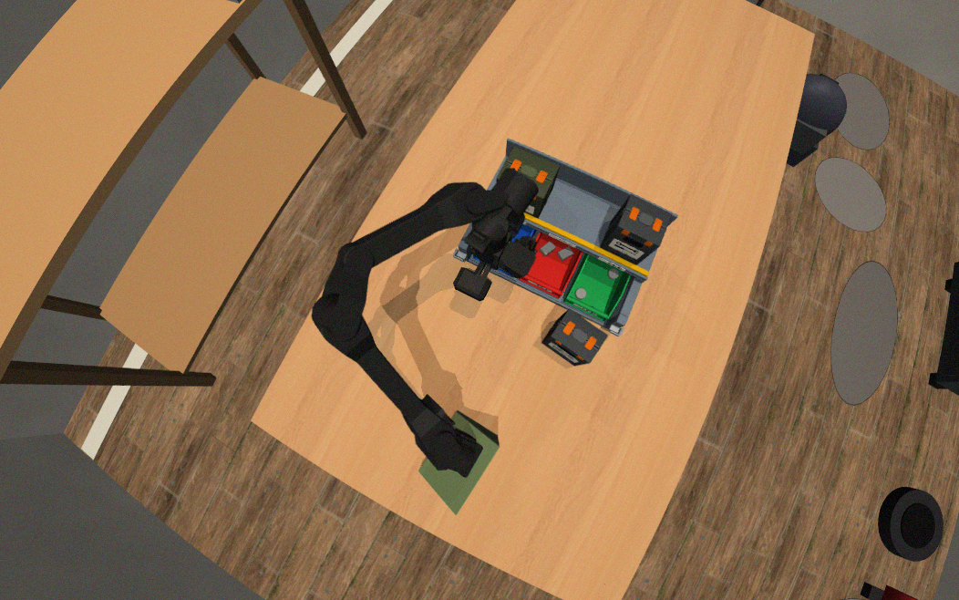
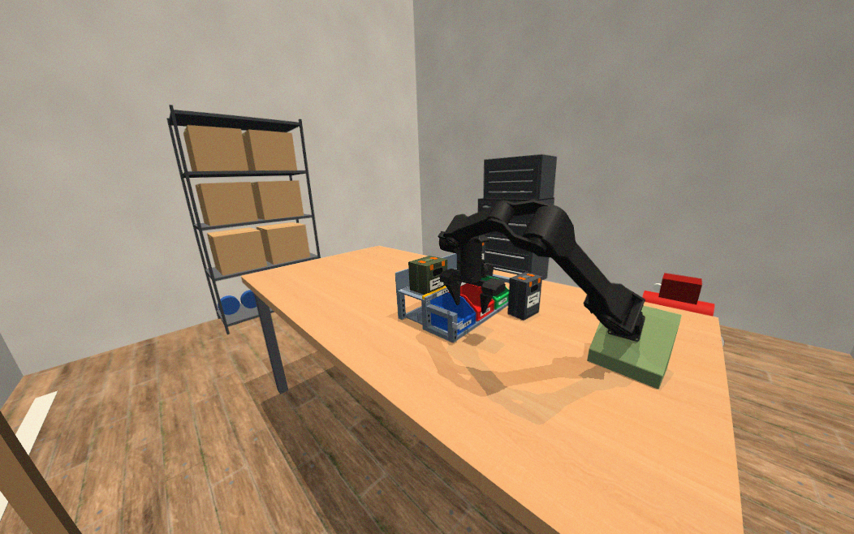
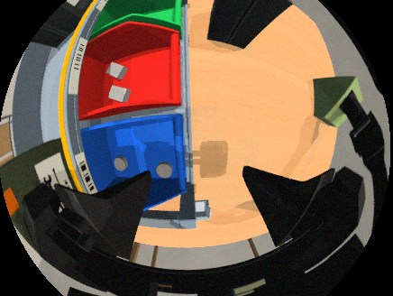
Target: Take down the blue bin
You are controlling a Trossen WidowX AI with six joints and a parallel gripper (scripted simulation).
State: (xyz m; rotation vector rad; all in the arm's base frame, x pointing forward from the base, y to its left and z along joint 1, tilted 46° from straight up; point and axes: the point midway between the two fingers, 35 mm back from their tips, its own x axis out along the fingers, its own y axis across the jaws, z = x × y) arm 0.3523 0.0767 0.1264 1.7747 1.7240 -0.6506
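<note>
My gripper is now 8 cm short of the blue open bin and 7 cm above it. Also, from my hand: olive case 16 cm ahead, 4 cm above, 1 cm to the left; then red bin 11 cm to the right, 9 cm ahead, 7 cm below; then green bin 22 cm to the right, 9 cm ahead, 7 cm below.
</note>
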